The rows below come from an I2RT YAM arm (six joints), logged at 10 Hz.
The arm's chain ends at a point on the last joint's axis. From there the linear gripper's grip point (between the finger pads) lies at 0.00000 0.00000 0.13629 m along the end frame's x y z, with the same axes.
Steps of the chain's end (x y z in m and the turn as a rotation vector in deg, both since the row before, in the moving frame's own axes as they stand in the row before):
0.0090 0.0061 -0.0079 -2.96 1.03 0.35
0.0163 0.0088 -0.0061 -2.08 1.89 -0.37
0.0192 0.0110 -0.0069 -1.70 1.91 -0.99
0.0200 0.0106 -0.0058 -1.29 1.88 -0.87
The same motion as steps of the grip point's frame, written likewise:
0.0114 0.0131 -0.0081 -2.96 1.03 0.35
0.0208 0.0137 -0.0063 -2.08 1.89 -0.37
0.0238 0.0150 -0.0070 -1.70 1.91 -0.99
0.0245 0.0136 -0.0059 -1.29 1.88 -0.87

